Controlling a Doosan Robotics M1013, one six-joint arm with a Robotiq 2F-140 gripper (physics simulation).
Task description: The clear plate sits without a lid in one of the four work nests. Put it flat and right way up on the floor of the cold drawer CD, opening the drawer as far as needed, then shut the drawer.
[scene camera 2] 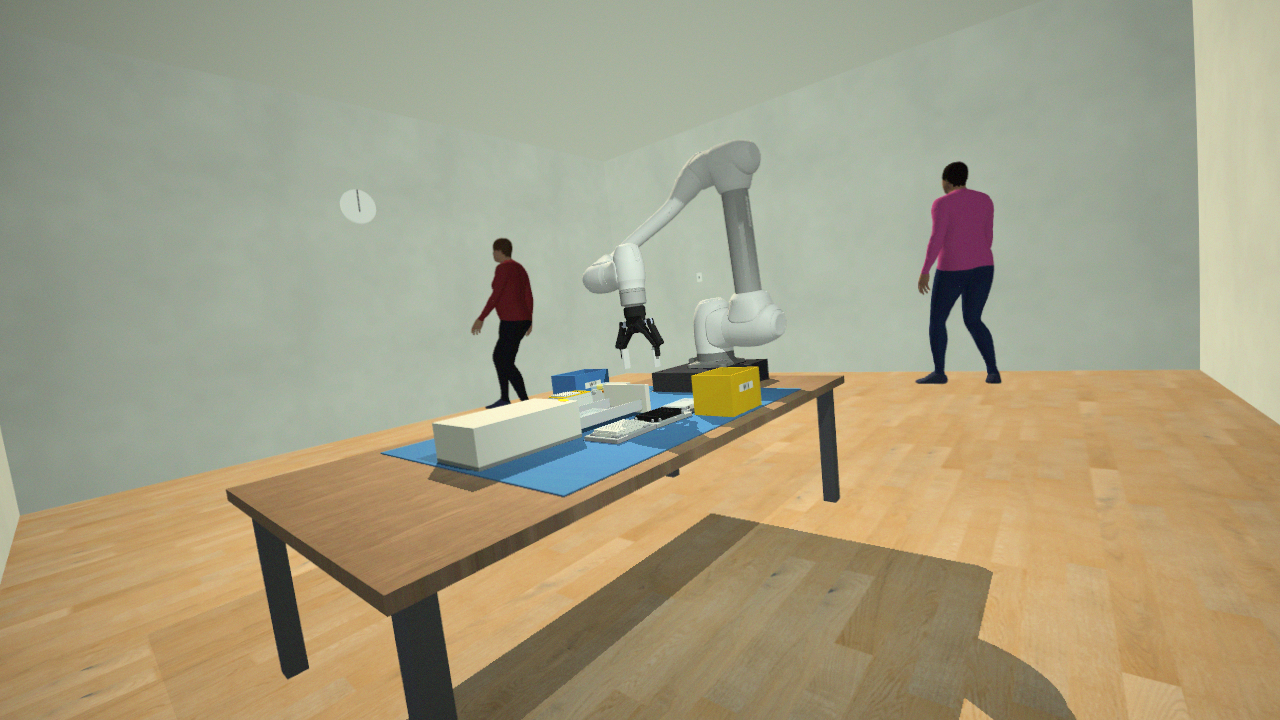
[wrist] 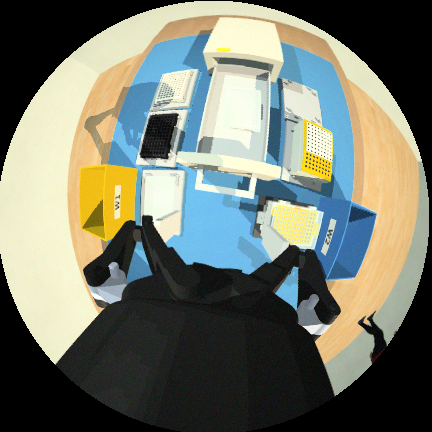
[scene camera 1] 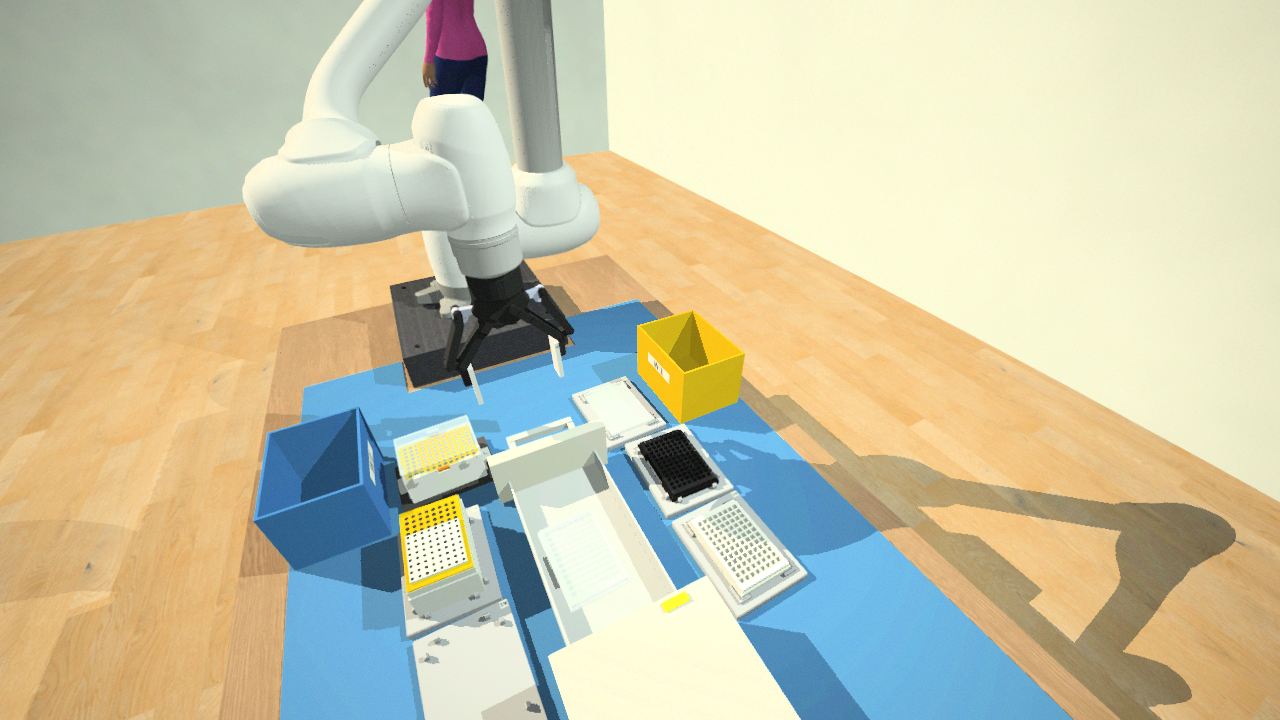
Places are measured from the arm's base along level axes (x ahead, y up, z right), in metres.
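Where they show: gripper, fingertip midpoint: (scene camera 2: 641,367) (wrist: 221,226) (scene camera 1: 520,385); arm's base at its link origin: (scene camera 2: 716,364).
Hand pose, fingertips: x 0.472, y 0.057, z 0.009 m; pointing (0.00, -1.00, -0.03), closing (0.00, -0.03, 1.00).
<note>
Things, the pixels of their top centre, and the offset from my fingertips.
- clear plate at its top centre: (scene camera 1: 581,552) (wrist: 243,104) (scene camera 2: 588,412) dx +0.266, dy -0.103, dz +0.008 m
- yellow bin at its top centre: (scene camera 1: 688,338) (wrist: 89,201) (scene camera 2: 725,371) dx -0.003, dy -0.015, dz -0.330 m
- blue bin at its top centre: (scene camera 1: 312,456) (wrist: 355,245) (scene camera 2: 579,372) dx -0.001, dy -0.015, dz +0.316 m
- black plate at its top centre: (scene camera 1: 677,459) (wrist: 156,133) (scene camera 2: 658,411) dx +0.178, dy -0.109, dz -0.199 m
- white plate at its top centre: (scene camera 1: 738,541) (scene camera 2: 620,425) (wrist: 171,84) dx +0.350, dy -0.109, dz -0.197 m
The clear plate (scene camera 1: 583,559) (wrist: 243,110) lies flat on the floor of the open drawer; which way up it is I cannot tell. The drawer's pale front panel (scene camera 1: 554,450) (scene camera 2: 635,396) (wrist: 230,164) stands well out from the cream housing (scene camera 1: 662,662) (scene camera 2: 510,434) (wrist: 245,40). Its white handle (scene camera 1: 540,428) (wrist: 225,191) sticks out from the front panel. My gripper (scene camera 1: 518,383) (scene camera 2: 641,361) (wrist: 221,226) is open and empty, pointing down. It hangs above the mat on the robot-base side of the handle, apart from drawer and plate.
A yellow bin (scene camera 1: 711,385) (scene camera 2: 716,394) (wrist: 95,190) and a blue bin (scene camera 1: 326,528) (wrist: 337,240) flank the work area. A black plate (scene camera 1: 677,463) (wrist: 159,136) and a white plate (scene camera 1: 741,544) sit in nests beside the drawer. Yellow tip racks (scene camera 1: 436,541) (wrist: 295,225) stand opposite.
</note>
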